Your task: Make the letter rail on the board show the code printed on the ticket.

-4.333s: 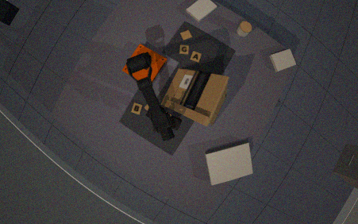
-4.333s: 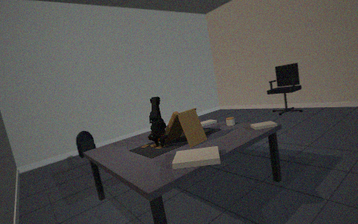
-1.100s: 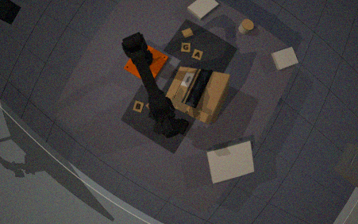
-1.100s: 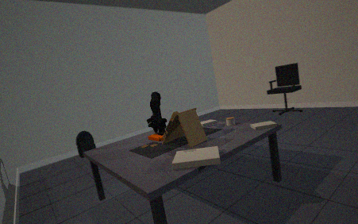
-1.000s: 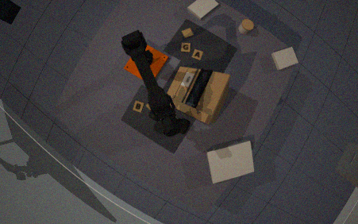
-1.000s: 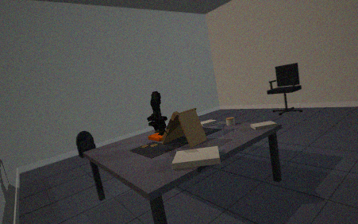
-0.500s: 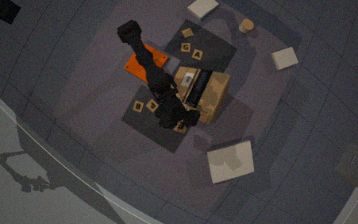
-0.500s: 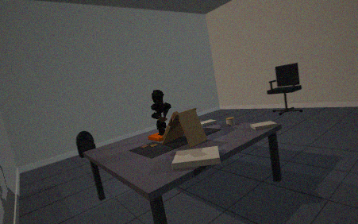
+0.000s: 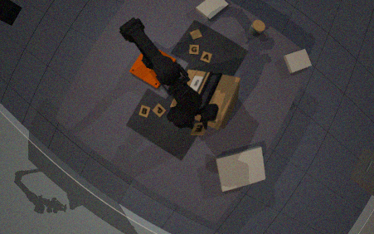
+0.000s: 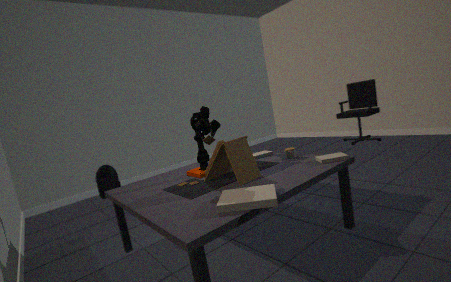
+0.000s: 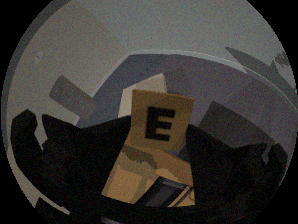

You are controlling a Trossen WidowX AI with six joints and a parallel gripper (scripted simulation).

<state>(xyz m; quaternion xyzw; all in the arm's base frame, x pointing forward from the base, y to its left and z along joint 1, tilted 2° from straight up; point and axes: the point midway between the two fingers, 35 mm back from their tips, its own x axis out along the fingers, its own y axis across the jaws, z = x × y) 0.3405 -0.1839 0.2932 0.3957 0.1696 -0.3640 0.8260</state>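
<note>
The white ticket is 20 cm below my gripper tip, 19 cm to the left of it and 10 cm behind it. Round my gripper tip: small cup 71 cm to the left, 26 cm below, 7 cm ahead; then white slab 36 cm ahead, 27 cm below, 11 cm to the right; then dark mat 29 cm below, 17 cm to the left, 17 cm behind.
</note>
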